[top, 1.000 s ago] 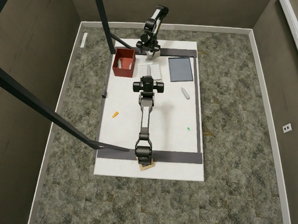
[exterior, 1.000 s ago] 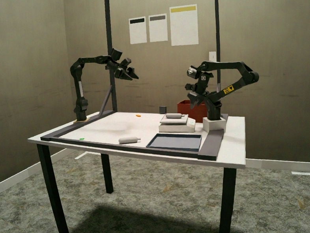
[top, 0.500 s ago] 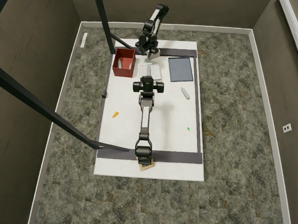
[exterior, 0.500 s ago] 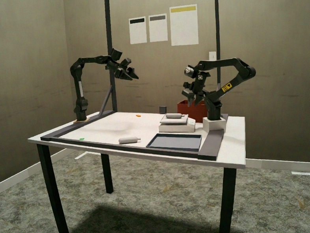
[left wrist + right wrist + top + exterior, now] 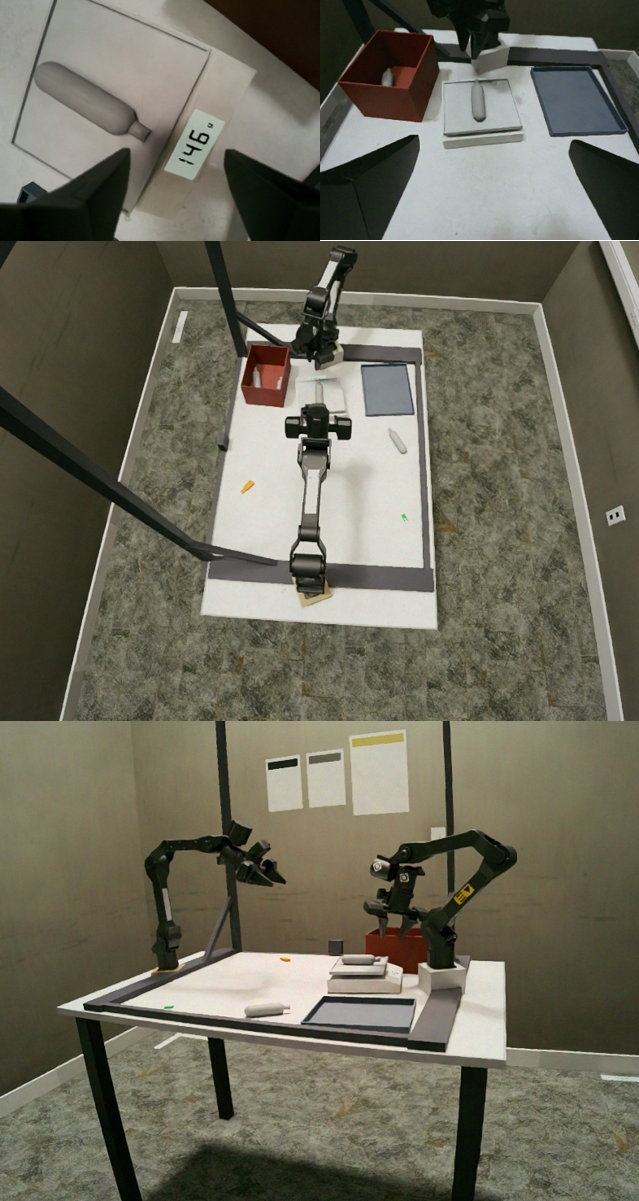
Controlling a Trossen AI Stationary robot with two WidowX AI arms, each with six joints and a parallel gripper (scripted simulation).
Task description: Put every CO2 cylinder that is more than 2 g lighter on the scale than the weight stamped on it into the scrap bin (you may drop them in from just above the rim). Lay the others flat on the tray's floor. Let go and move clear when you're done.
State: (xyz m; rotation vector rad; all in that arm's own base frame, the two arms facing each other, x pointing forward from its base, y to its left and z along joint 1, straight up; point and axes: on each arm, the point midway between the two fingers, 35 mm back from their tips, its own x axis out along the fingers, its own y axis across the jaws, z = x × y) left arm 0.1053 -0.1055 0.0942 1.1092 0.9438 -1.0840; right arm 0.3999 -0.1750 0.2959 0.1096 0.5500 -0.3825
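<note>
The scale platform is 3 cm ahead of my left hand, 9 cm to the right of it and 11 cm below it. The rest, counted from my left hand: scale: 3 cm ahead, 8 cm to the right, 13 cm below; red scrap bin: 18 cm behind, 1 cm to the right, 13 cm below; tray: 29 cm ahead, 1 cm to the right, 16 cm below.
</note>
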